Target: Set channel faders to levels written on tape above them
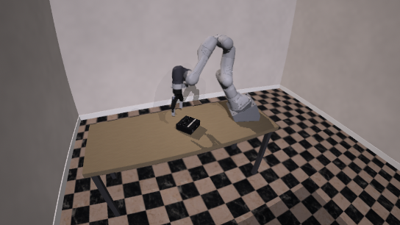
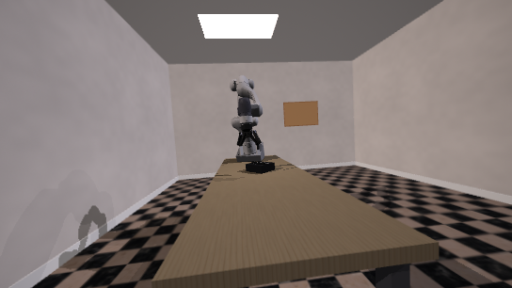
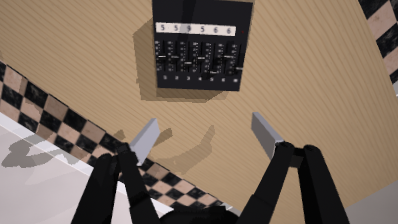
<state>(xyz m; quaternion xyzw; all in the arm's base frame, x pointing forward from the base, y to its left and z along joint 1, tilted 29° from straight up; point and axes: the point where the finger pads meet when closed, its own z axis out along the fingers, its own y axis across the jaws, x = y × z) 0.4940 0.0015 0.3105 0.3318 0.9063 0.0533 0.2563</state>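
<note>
Right now the channel fader cap is 80 mm below my hand, 70 mm behind it and 40 mm to the left of it. The rest, counted from my hand: master fader: 100 mm to the left, 80 mm below.
</note>
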